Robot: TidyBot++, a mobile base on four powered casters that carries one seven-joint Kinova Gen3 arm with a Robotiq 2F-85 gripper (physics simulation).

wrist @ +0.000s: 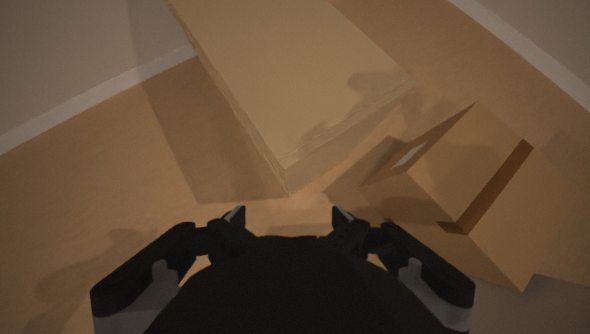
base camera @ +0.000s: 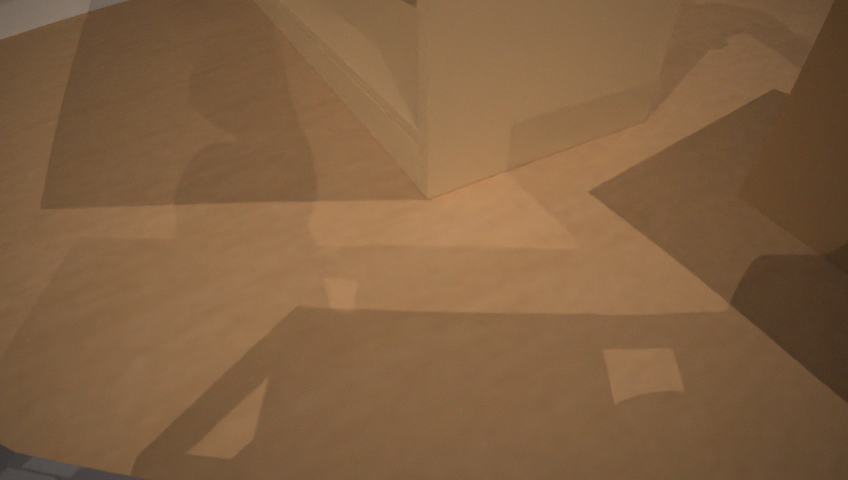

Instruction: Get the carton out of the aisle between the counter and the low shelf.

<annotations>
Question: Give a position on a low wooden shelf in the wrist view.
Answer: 307, 89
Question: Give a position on a carton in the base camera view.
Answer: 791, 182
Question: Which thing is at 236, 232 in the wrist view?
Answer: The gripper.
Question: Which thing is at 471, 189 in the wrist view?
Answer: A carton.
</annotations>
